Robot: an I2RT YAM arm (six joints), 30 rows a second.
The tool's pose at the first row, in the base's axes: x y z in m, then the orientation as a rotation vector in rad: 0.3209 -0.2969 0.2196 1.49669 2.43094 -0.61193
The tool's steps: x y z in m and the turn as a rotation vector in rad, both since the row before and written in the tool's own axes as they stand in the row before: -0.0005 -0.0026 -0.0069 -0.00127 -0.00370 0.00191; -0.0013 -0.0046 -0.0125 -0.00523 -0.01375 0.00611; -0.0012 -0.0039 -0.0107 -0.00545 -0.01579 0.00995; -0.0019 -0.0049 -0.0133 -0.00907 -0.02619 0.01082; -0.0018 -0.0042 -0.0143 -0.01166 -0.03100 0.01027; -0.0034 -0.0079 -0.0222 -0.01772 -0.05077 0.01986; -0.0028 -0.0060 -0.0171 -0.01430 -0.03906 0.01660; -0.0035 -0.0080 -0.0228 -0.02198 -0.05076 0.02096; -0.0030 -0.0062 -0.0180 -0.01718 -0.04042 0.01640
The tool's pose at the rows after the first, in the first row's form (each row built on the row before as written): 0.3190 -0.2952 0.2265 1.49590 2.42642 -0.61212; 0.3158 -0.2923 0.2392 1.49162 2.41048 -0.61233; 0.3130 -0.2898 0.2500 1.49013 2.38962 -0.61263; 0.3095 -0.2868 0.2635 1.48122 2.36012 -0.61425; 0.3063 -0.2827 0.2776 1.46740 2.32747 -0.61545; 0.2997 -0.2769 0.2997 1.44839 2.27152 -0.61796; 0.2940 -0.2719 0.3164 1.43457 2.22747 -0.61837; 0.2856 -0.2644 0.3381 1.41400 2.17095 -0.61472; 0.2783 -0.2580 0.3548 1.39725 2.12632 -0.61207
